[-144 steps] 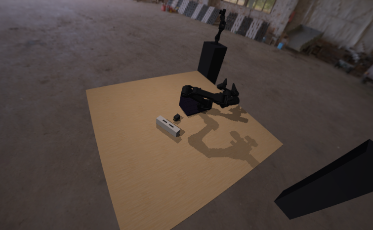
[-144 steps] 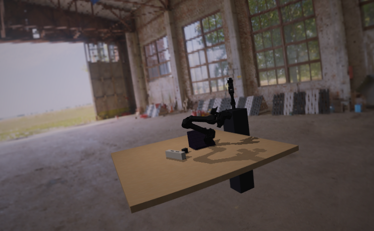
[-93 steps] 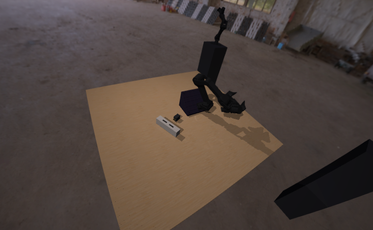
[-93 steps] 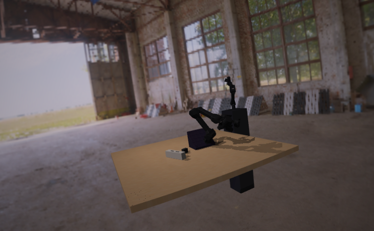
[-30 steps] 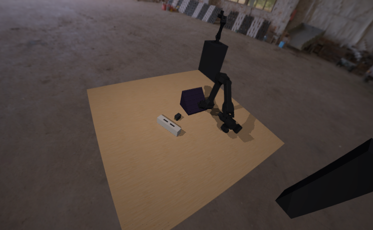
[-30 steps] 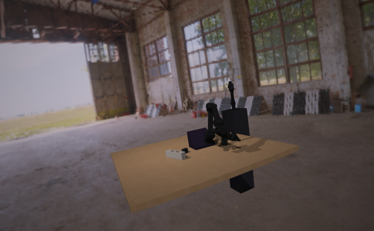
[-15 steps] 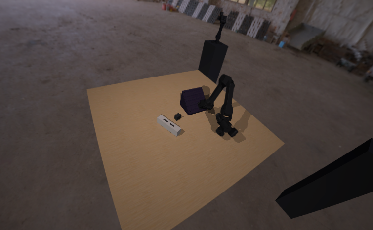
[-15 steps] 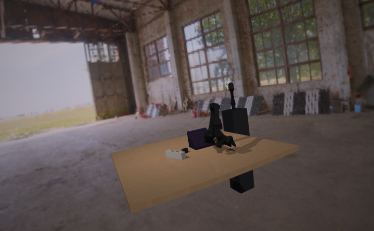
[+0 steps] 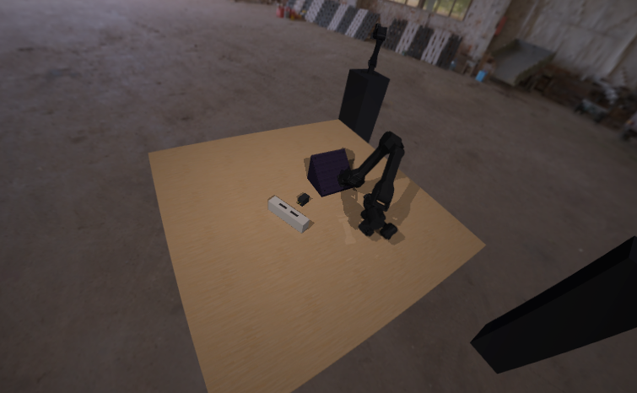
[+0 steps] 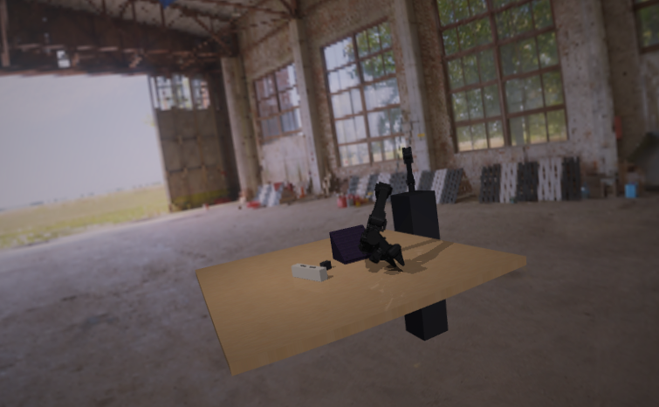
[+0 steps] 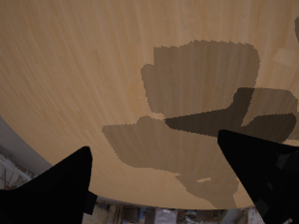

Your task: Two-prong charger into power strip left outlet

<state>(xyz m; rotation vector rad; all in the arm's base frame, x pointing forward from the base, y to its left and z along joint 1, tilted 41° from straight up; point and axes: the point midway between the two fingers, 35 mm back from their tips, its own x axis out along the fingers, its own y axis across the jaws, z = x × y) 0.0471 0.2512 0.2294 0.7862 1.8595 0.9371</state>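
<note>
The two-prong charger lies 23 cm ahead of my gripper tip, 33 cm to the right of it and 1 cm below it.
</note>
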